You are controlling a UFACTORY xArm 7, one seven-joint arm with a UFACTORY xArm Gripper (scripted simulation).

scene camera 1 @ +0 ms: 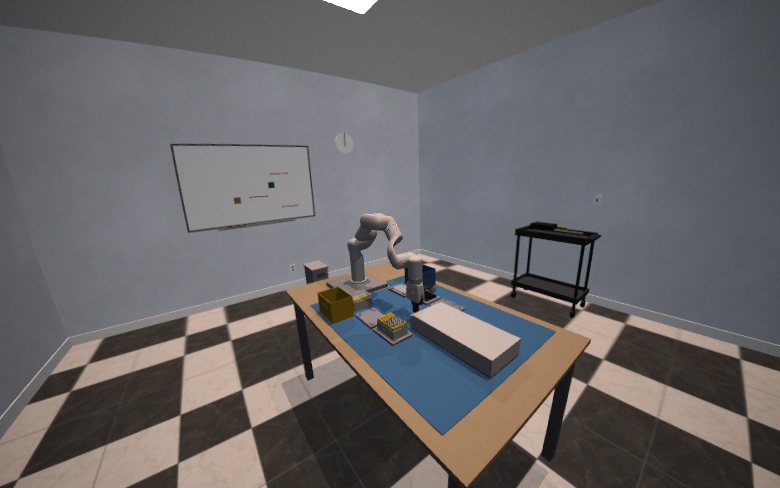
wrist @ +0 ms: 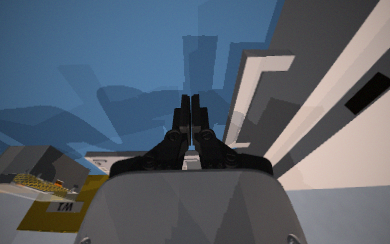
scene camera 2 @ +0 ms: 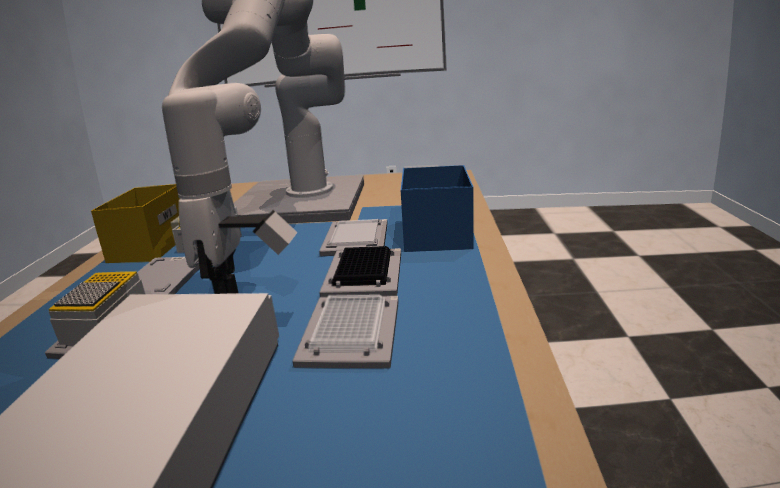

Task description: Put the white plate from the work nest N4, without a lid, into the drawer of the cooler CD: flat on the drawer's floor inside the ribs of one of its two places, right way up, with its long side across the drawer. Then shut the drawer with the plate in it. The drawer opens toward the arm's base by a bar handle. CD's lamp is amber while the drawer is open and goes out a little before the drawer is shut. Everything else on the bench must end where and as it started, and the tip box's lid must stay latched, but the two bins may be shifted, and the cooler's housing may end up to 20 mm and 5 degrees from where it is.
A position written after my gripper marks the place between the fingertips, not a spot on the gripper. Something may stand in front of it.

Observation:
In view: my gripper (scene camera 2: pixel 228 300), a cooler CD (scene camera 2: pixel 163 383), a clear plate (scene camera 2: pixel 348 323), a black plate (scene camera 2: pixel 358 266), a blue bin (scene camera 2: pixel 434 219) and a yellow bin (scene camera 2: pixel 135 234).
The cooler CD is seen too in scene camera 1 (scene camera 1: pixel 488 349) and in the wrist view (wrist: pixel 339 151). The yellow bin is seen too in scene camera 1 (scene camera 1: pixel 335 304) and in the wrist view (wrist: pixel 42 215). My gripper is seen too in the wrist view (wrist: pixel 191 105). The wrist view does not show the clear plate: it is out of frame. The wrist view does not show the black plate: it is out of frame.

